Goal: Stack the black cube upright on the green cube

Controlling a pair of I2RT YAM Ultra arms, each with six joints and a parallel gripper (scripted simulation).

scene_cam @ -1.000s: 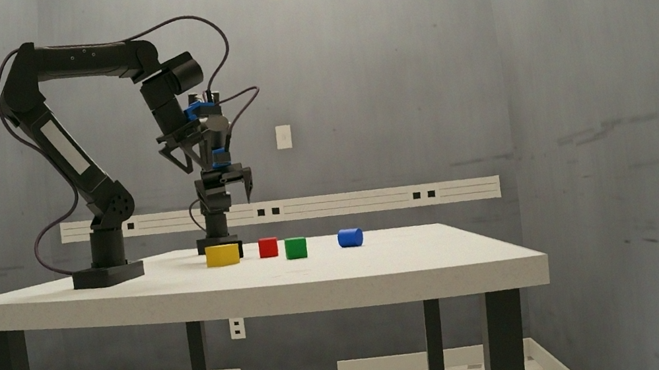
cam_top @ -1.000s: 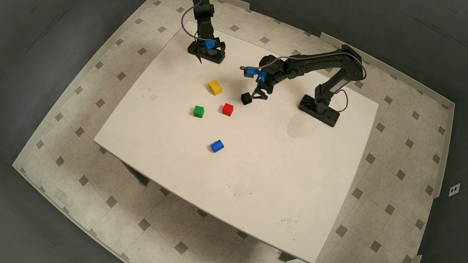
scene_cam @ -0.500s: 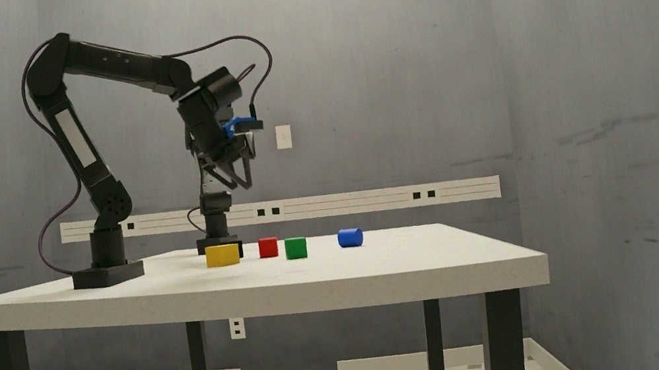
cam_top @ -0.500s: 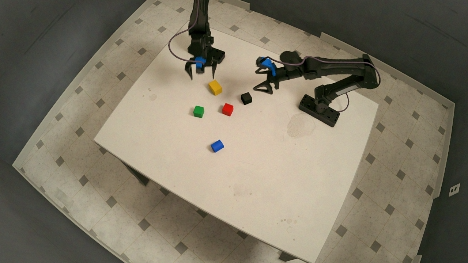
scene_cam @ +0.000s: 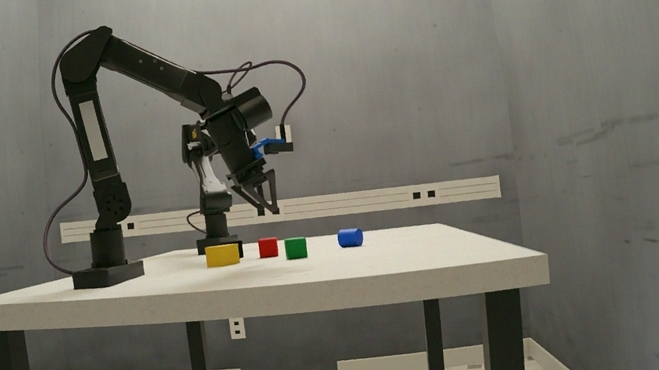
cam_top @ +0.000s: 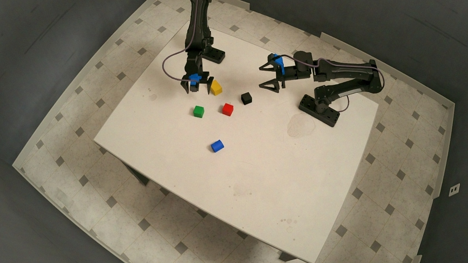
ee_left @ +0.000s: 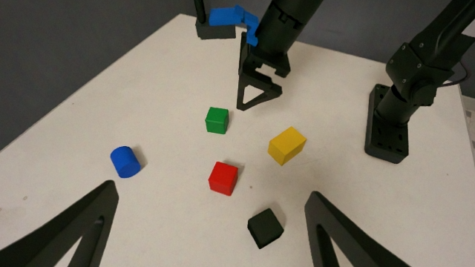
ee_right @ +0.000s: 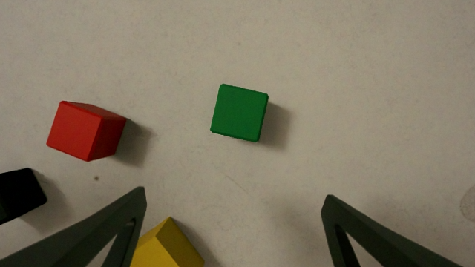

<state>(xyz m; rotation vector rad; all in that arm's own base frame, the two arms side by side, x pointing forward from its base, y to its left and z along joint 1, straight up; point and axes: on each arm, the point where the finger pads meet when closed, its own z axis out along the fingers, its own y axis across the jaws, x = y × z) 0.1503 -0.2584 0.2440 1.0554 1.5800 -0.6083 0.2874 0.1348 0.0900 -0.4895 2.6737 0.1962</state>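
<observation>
The black cube is 130 mm behind my right hand, 170 mm to the left of it and 90 mm below it. Also, from my right hand: red cube: 40 mm behind, 130 mm to the left, 90 mm below; green cube: 40 mm ahead, 30 mm to the left, 90 mm below; yellow cube: 110 mm behind, 10 mm to the left, 90 mm below.
</observation>
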